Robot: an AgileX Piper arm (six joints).
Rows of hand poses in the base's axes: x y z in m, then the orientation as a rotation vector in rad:
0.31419, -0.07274, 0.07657, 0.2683, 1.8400, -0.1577
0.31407, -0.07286, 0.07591, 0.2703, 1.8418, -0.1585
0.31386, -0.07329, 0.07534, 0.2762, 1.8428, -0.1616
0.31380, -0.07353, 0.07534, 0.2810, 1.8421, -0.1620
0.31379, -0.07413, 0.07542, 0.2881, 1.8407, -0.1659
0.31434, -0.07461, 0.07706, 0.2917, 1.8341, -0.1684
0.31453, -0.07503, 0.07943, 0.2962, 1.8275, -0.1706
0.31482, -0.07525, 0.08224, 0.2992, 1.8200, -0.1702
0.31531, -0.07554, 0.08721, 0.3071, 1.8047, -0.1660
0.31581, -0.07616, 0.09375, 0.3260, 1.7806, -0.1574
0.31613, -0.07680, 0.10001, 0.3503, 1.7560, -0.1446
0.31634, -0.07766, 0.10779, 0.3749, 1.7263, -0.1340
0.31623, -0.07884, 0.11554, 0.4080, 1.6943, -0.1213
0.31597, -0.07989, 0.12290, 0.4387, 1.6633, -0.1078
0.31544, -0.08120, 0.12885, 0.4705, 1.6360, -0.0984
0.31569, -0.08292, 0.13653, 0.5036, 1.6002, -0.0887
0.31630, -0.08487, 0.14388, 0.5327, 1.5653, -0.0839
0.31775, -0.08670, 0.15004, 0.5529, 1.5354, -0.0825
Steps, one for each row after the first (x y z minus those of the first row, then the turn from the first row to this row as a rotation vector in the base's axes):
-0.00012, -0.00012, -0.00066, 0.0007, 0.0019, -0.0017
-0.00033, -0.00055, -0.00123, 0.0018, 0.0034, -0.0073
-0.00039, -0.00079, -0.00123, 0.0040, 0.0028, -0.0108
-0.00040, -0.00139, -0.00115, 0.0049, 0.0021, -0.0178
0.00015, -0.00187, 0.00049, 0.0043, -0.0040, -0.0220
0.00034, -0.00229, 0.00286, 0.0043, -0.0101, -0.0266
0.00063, -0.00251, 0.00567, 0.0052, -0.0175, -0.0290
0.00112, -0.00280, 0.01064, 0.0103, -0.0330, -0.0332
0.00162, -0.00342, 0.01718, 0.0231, -0.0575, -0.0435
0.00194, -0.00406, 0.02344, 0.0418, -0.0828, -0.0554
0.00215, -0.00492, 0.03122, 0.0587, -0.1127, -0.0692
0.00204, -0.00610, 0.03897, 0.0816, -0.1444, -0.0882
0.00178, -0.00715, 0.04633, 0.1041, -0.1751, -0.1052
0.00125, -0.00846, 0.05228, 0.1250, -0.2011, -0.1250
0.00150, -0.01018, 0.05996, 0.1462, -0.2352, -0.1466
0.00211, -0.01213, 0.06731, 0.1621, -0.2677, -0.1680
0.00356, -0.01396, 0.07347, 0.1714, -0.2954, -0.1847

